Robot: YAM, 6 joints.
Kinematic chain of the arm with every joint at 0, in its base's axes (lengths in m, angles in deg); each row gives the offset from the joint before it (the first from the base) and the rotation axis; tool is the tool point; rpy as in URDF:
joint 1: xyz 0 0 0.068 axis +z
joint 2: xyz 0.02 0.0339 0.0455 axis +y
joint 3: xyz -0.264 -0.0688 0 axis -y
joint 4: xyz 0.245 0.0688 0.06 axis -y
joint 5: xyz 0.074 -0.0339 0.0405 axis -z
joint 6: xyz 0.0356 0 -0.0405 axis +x
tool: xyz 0 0 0 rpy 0 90 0
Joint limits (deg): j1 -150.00..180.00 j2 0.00..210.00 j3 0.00..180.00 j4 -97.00..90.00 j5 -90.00..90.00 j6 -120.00..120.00
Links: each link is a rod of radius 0.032 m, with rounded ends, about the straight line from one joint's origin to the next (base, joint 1, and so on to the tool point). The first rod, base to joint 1, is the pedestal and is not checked.
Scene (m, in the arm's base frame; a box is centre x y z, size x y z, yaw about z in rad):
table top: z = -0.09
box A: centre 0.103 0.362 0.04 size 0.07 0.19 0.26 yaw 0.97
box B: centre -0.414 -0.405 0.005 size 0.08 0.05 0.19 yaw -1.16
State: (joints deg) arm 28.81 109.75 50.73 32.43 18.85 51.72
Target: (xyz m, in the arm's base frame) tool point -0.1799 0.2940 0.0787
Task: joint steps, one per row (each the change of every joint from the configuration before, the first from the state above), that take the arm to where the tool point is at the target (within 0.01 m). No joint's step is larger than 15 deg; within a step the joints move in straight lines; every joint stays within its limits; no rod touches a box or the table.
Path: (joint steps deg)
1: 14.41 -11.83 -12.68 -11.47 -2.66 10.15
2: 14.41 -11.83 -12.69 -11.46 -2.65 10.14
3: 14.41 -11.83 -12.68 -11.47 -2.66 10.15
4: 14.41 -11.83 -12.68 -11.47 -2.66 10.14
5: 8.99 12.46 10.60 10.91 0.29 -10.14
6: 9.00 12.46 10.59 10.91 0.30 -10.15
7: 8.99 12.46 10.60 10.92 0.29 -10.14
8: 9.00 12.46 10.59 10.91 0.29 -10.15

